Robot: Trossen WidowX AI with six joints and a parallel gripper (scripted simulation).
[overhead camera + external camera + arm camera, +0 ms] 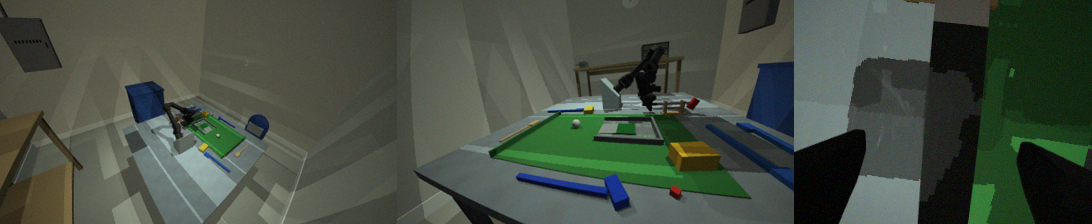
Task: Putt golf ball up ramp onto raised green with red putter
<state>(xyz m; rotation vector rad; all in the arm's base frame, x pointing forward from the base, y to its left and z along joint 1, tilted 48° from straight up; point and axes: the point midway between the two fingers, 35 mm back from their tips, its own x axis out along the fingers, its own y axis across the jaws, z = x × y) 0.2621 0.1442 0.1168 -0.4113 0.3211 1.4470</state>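
My gripper tip is now 130 mm to the right of the wooden rack. Round my gripper tip: green mat (260 mm to the right, 220 mm ahead, 30 mm below); small red cube (490 mm ahead, 60 mm to the right, 20 mm below); white golf ball (390 mm to the right, 170 mm ahead, 10 mm below).
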